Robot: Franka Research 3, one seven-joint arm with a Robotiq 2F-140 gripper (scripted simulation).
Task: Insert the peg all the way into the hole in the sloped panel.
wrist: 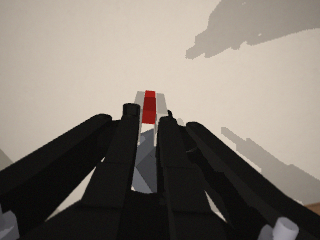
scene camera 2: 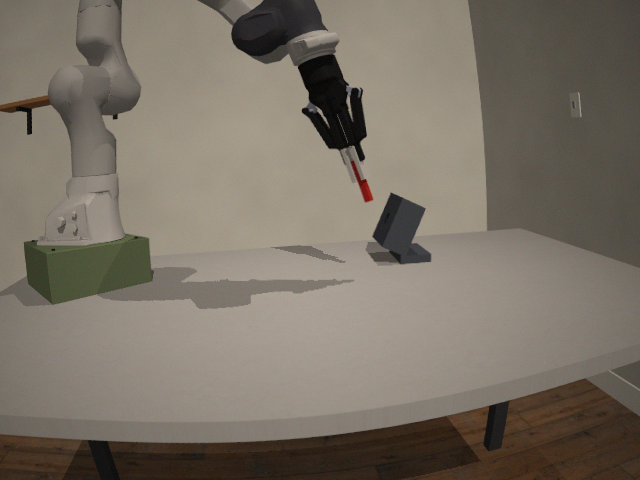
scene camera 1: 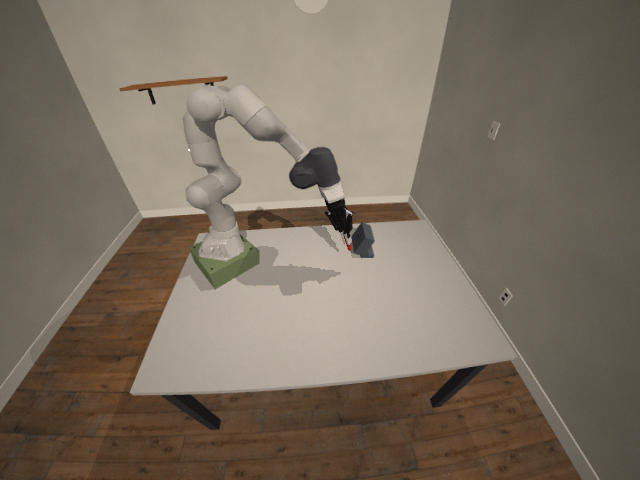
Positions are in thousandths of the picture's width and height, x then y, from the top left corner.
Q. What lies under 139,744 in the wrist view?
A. My gripper.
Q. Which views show my gripper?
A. The wrist view, scene camera 2 and scene camera 1: all of them.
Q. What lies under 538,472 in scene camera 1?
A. My gripper.
